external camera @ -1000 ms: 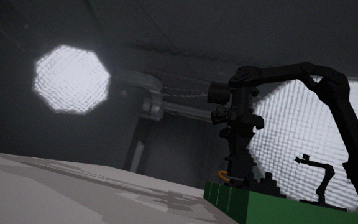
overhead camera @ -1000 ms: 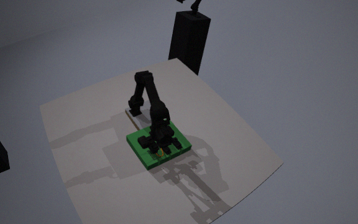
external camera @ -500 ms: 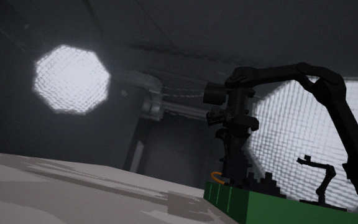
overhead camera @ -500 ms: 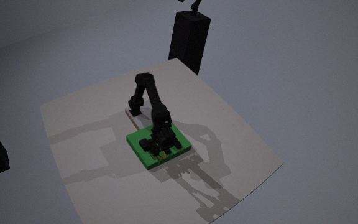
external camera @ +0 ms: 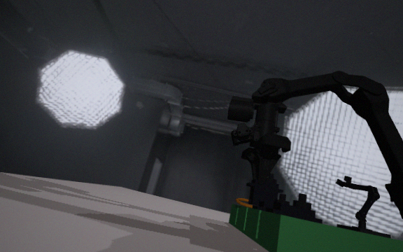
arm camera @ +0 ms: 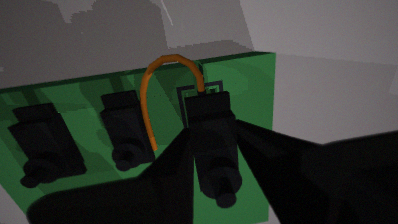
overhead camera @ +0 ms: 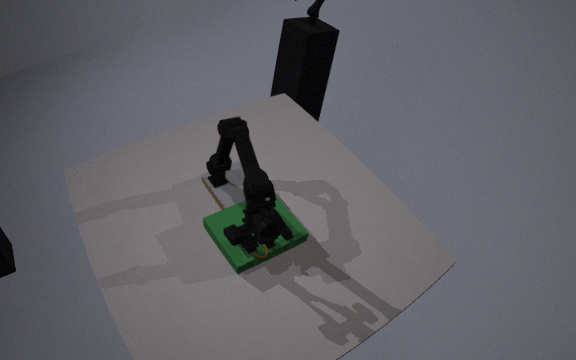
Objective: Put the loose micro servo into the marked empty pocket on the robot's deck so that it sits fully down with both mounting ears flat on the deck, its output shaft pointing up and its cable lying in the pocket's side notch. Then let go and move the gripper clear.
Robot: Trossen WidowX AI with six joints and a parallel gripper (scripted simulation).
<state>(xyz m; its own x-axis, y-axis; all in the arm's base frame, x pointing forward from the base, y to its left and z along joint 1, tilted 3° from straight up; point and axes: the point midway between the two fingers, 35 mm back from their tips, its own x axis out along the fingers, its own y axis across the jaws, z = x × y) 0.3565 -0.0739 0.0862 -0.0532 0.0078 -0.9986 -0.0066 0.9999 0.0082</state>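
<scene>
Now: the green deck 120 mm behind my gripper tip, 80 mm below it and 70 mm to the left of it.
</scene>
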